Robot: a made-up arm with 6 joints.
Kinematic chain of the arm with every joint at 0, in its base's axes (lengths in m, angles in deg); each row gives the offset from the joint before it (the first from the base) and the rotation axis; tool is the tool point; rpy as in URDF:
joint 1: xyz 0 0 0.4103 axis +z
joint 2: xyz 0 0 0 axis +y
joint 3: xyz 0.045 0 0.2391 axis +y
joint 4: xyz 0.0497 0 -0.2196 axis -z
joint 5: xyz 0 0 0 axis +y
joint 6: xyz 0.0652 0 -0.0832 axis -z
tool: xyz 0 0 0 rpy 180 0 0
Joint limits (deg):
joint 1: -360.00..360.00
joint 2: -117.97..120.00
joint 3: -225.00..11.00
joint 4: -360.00..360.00
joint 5: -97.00..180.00
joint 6: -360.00..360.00
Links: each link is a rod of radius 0.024 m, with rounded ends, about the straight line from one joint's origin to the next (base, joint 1, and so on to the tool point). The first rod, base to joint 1, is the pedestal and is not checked.
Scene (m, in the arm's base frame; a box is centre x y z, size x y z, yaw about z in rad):
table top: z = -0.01
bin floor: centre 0.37 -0.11 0 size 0.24 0.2 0.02 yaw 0.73
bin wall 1: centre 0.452 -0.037 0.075 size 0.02 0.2 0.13 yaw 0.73
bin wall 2: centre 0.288 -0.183 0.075 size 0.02 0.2 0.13 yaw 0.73
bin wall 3: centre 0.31 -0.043 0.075 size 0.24 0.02 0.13 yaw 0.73
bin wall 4: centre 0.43 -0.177 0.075 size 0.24 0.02 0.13 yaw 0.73
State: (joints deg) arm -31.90 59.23 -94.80 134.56 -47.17 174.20
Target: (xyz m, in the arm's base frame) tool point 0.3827 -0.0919 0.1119
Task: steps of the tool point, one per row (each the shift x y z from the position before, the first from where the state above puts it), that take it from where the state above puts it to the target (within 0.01 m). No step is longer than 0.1 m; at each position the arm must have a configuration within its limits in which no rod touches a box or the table.
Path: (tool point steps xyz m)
1: 0.0573 0.0344 -0.0623
2: 0.0461 0.0522 -0.0614
3: 0.0290 0.0657 -0.0585

